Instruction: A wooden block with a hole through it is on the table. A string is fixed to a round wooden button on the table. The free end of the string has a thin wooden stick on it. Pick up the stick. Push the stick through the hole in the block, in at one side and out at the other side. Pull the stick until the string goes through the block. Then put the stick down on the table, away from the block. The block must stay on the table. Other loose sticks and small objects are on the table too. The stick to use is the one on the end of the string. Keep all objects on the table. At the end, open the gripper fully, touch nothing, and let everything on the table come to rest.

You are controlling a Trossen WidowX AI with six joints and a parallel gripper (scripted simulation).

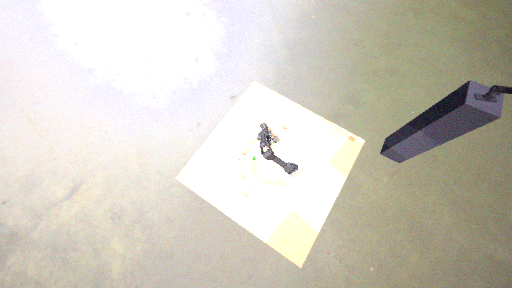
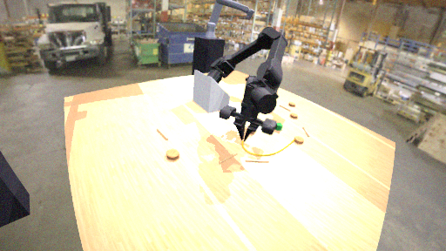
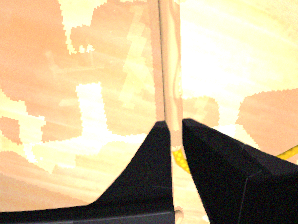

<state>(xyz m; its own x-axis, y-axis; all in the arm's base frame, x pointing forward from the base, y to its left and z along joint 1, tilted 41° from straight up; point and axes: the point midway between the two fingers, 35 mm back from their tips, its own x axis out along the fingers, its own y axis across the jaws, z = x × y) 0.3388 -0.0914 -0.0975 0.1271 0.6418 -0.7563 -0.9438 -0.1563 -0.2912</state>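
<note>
My gripper tip is 9 cm to the right of the wooden block and 3 cm past it. Also, from my gripper tip: green object 21 cm to the left, 3 cm ahead; thin wooden stick 1 cm to the left; round wooden button 20 cm to the left, 13 cm ahead, 1 cm below.
</note>
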